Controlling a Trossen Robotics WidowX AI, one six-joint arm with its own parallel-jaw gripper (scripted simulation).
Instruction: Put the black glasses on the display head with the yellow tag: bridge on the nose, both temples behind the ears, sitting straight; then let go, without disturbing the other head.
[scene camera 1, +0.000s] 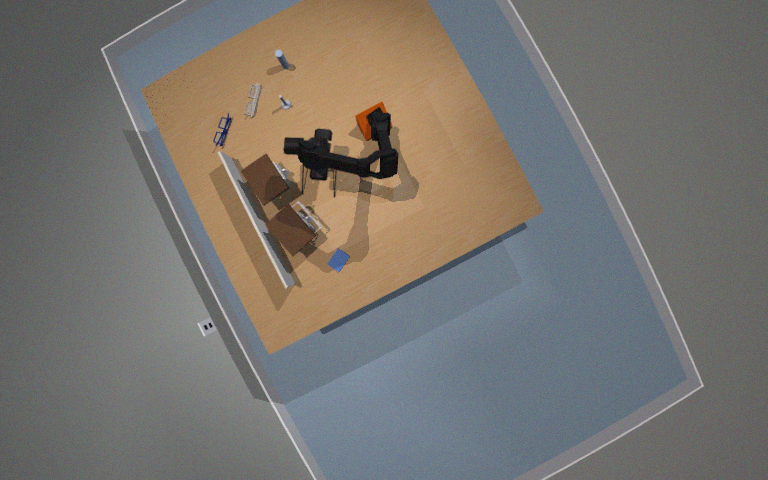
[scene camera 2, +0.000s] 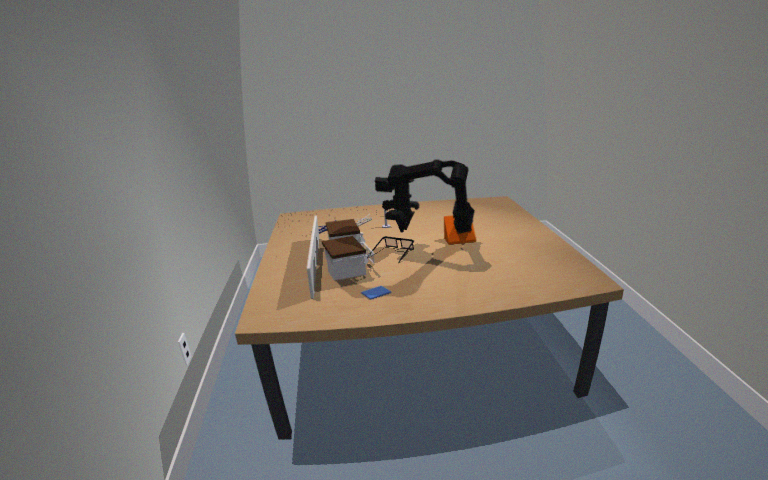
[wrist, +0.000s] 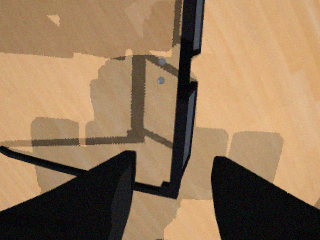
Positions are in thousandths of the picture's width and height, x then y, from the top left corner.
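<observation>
My gripper (scene camera 2: 525, 482), (wrist: 545, 690). White upright panel (scene camera 1: 313, 391).
</observation>
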